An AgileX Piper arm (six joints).
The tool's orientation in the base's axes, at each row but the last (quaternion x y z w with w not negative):
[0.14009, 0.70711, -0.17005, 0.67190]
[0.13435, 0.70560, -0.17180, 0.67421]
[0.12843, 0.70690, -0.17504, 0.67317]
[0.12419, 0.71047, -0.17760, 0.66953]
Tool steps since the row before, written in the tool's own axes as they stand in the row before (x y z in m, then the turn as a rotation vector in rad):
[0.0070, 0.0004, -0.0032, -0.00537, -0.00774, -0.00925]
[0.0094, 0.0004, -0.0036, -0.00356, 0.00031, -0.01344]
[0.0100, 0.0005, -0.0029, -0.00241, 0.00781, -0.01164]
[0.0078, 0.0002, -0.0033, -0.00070, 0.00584, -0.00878]
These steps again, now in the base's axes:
[-0.0031, 0.0015, -0.0069, -0.01134, -0.00286, 0.00613]
[-0.0036, 0.0015, -0.0093, -0.01184, 0.00612, 0.00396]
[-0.0030, 0.0011, -0.0099, -0.00715, 0.01210, 0.00220]
[-0.0035, 0.0011, -0.0076, -0.00550, 0.00901, 0.00055]

